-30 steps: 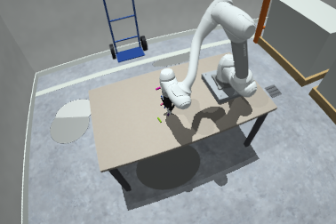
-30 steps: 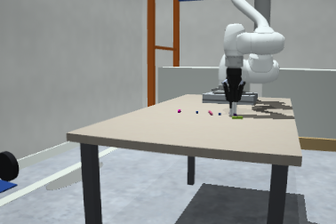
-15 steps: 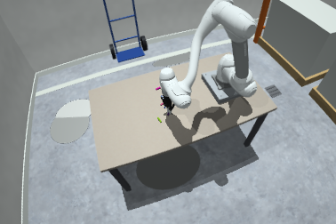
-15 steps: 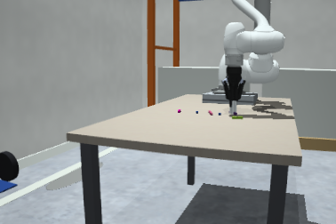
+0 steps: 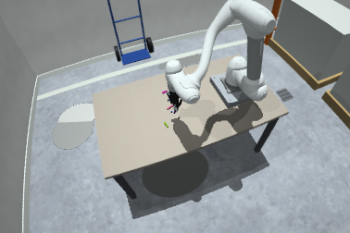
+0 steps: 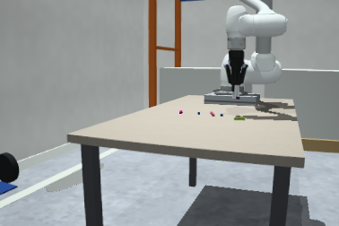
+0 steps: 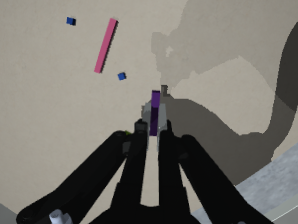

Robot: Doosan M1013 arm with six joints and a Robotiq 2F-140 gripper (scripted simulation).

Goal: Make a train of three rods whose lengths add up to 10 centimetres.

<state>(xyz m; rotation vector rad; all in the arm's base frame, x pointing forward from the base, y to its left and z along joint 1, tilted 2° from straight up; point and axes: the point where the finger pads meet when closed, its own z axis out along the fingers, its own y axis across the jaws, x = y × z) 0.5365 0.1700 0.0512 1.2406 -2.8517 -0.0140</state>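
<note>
My hand is 12 cm to the left of the pink rod, 12 cm above it and 1 cm short of it. Also, from my hand: purple rod: 3 cm below; then lime rod: 12 cm below, 9 cm ahead, 5 cm to the left.
</note>
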